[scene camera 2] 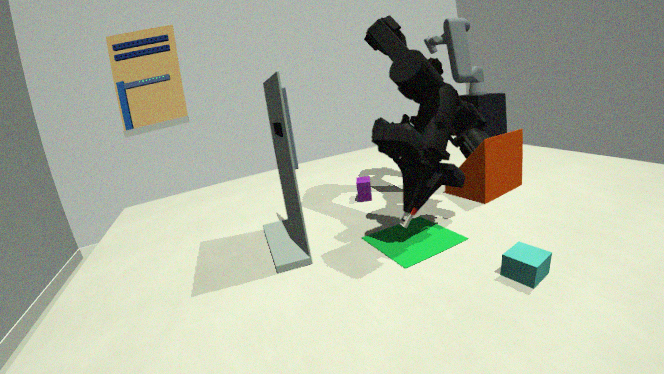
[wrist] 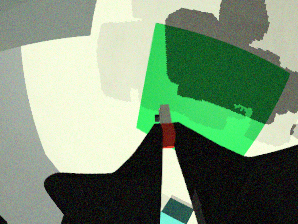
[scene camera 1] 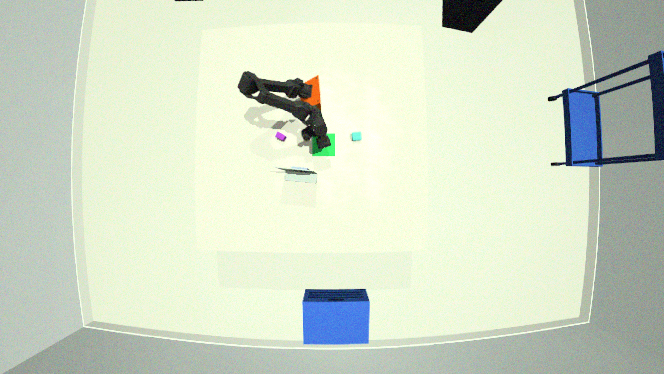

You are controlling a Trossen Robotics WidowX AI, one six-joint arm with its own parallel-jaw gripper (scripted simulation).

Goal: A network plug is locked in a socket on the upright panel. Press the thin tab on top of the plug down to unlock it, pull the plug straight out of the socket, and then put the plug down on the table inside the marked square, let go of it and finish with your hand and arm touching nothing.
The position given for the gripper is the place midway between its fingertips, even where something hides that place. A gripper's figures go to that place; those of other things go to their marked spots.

Labels:
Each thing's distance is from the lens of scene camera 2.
gripper (scene camera 2: 408, 213): 46 cm
green marked square (scene camera 2: 422, 239): 49 cm
grey upright panel (scene camera 2: 288, 242): 51 cm

